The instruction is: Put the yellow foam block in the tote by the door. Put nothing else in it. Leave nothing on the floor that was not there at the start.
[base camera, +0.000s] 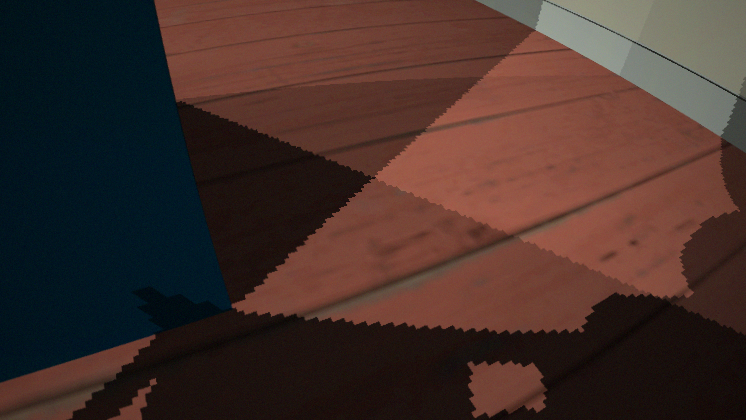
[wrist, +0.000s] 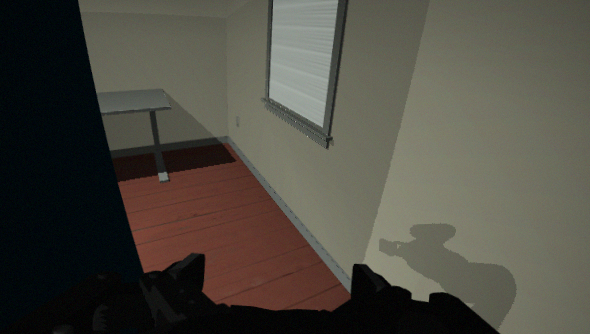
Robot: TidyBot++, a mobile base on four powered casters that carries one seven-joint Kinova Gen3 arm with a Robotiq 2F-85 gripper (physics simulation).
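Places are measured from the arm's base along level axes (x down, y ahead, z right), in metres.
Pixels of known places: gripper, fingertip midpoint: (wrist: 278, 276).
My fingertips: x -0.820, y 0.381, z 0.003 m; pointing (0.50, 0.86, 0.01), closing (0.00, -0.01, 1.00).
Note:
Behind a point stands the place of what it marks.
My gripper (wrist: 278, 276) @(x -0.820, y 0.381, z 0.003 m) is open at the bottom of the wrist view, its two dark fingertips wide apart with floor and the foot of the wall showing between them. I see no object between the fingers. The yellow foam block and the tote do not show in the base camera view or in the wrist view.
A tall dark blue panel (base camera: 99, 172) @(x 0.211, y 0.294, z -0.165 m) (wrist: 55, 150) @(x -0.846, y 0.469, z -0.197 m) stands close on the left. A wall (wrist: 480, 125) @(x -0.745, y 1.032, z 0.594 m) with a window (wrist: 302, 60) @(x -0.792, y 1.982, z 0.057 m) runs along the right. A grey table (wrist: 135, 101) @(x -0.324, y 2.521, z -1.354 m) stands at the far left. Shadows cross the red plank floor (base camera: 522, 156) @(x 0.396, y 0.624, z 0.237 m) (wrist: 210, 210) @(x 0.397, y 2.010, z -0.583 m).

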